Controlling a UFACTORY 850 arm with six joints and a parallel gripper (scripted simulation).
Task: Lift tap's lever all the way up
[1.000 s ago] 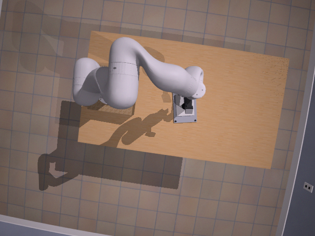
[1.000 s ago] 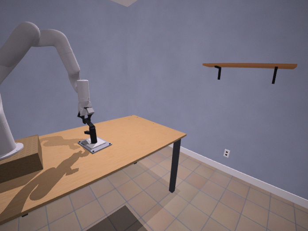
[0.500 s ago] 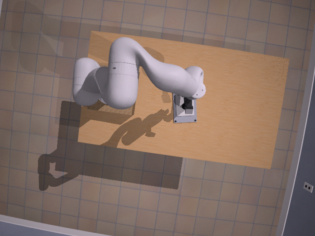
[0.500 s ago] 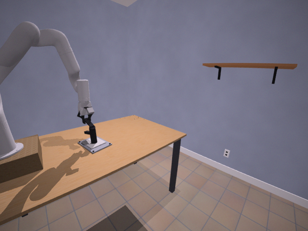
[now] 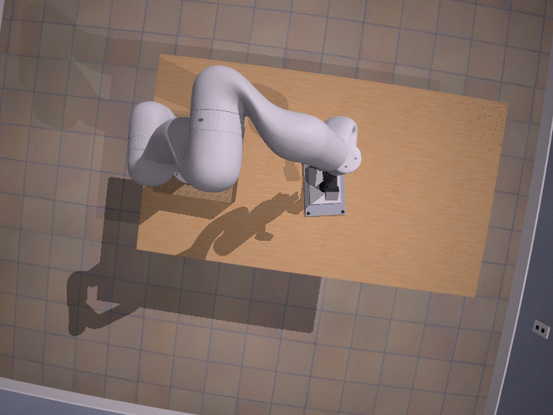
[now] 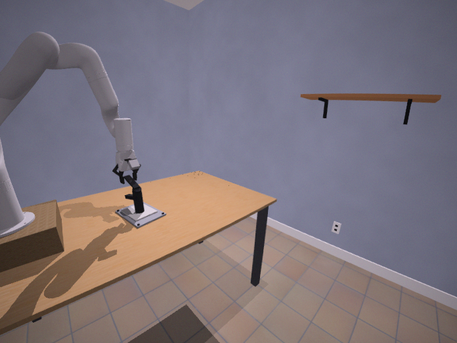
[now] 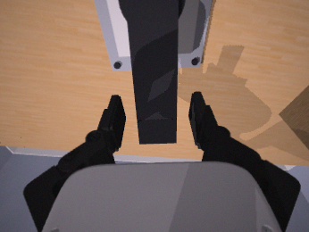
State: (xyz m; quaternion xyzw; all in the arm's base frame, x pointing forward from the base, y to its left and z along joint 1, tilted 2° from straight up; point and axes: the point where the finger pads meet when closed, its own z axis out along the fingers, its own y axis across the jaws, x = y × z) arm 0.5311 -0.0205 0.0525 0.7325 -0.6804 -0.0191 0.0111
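Now: hand 5 cm to the left of the tap lever and 3 cm above it.
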